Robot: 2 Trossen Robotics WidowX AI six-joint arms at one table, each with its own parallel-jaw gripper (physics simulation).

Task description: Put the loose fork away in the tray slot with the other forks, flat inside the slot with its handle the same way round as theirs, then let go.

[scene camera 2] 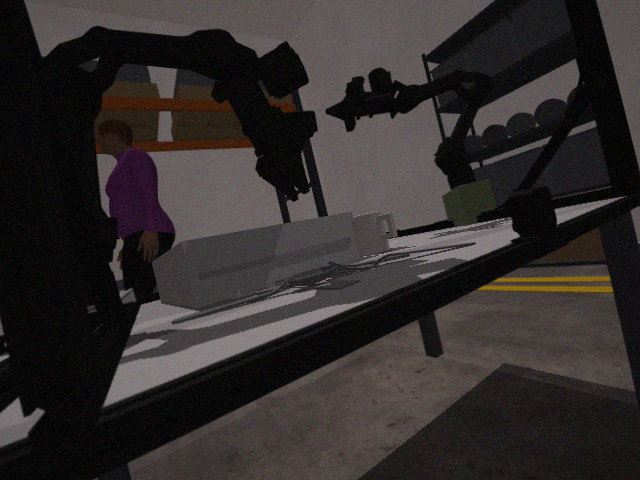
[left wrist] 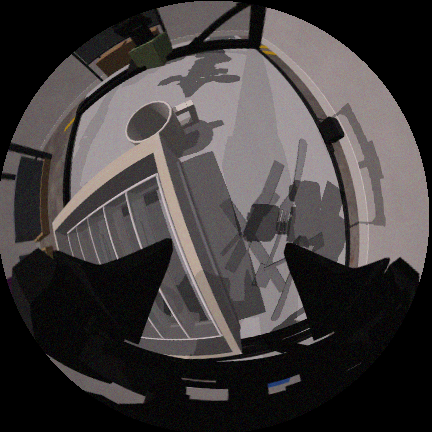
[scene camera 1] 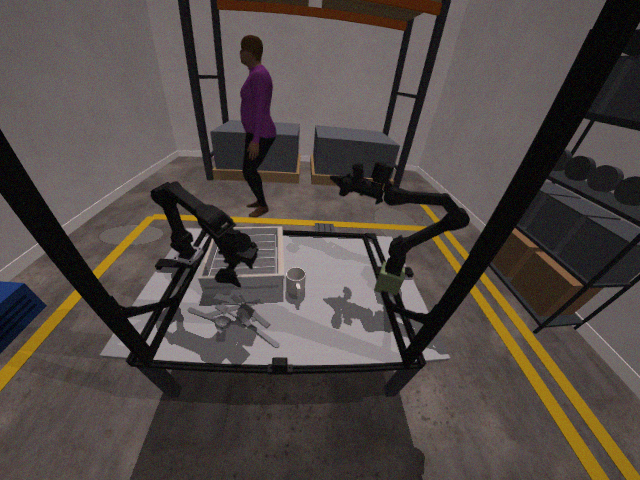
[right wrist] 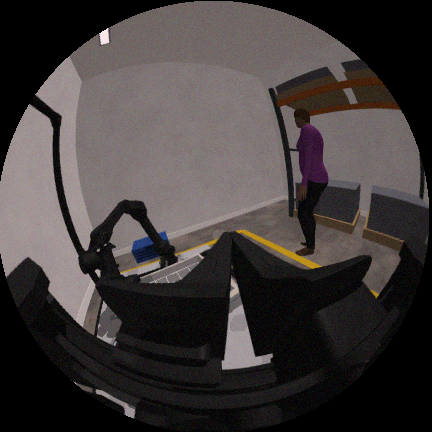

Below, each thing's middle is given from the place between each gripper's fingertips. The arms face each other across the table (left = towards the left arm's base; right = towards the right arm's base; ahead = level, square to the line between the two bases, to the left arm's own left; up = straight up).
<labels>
Right now the cutlery tray [scene camera 1: 265, 263] is 40 cm below my right hand, 34 cm to the left of it and 12 cm behind it.
Now: left hand 20 cm short of the cutlery tray, 10 cm above it and 8 cm to the right of it.
</labels>
